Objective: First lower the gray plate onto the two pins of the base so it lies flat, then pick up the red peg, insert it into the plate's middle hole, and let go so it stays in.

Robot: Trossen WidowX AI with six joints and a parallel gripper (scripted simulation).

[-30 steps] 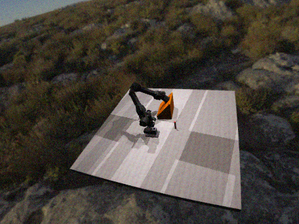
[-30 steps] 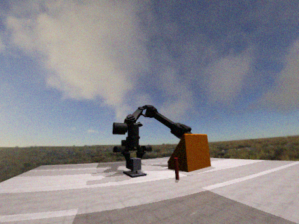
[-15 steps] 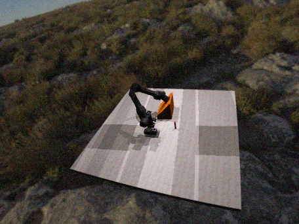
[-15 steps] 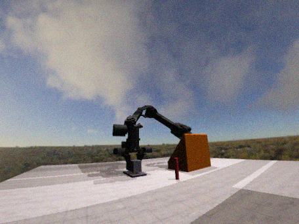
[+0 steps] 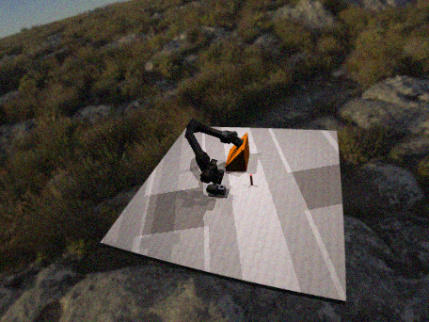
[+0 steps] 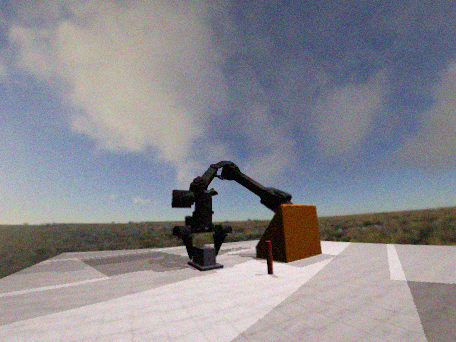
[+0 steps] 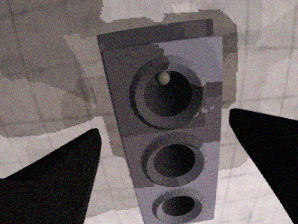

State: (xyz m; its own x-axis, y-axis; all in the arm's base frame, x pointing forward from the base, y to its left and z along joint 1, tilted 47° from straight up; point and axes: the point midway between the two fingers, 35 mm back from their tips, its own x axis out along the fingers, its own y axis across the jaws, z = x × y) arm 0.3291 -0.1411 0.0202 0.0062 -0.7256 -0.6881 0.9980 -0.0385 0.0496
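The gray plate is 2 cm above my gripper tip. Round my gripper tip: flat dark base 2 cm below; red peg 20 cm to the left, 9 cm behind, 2 cm above.
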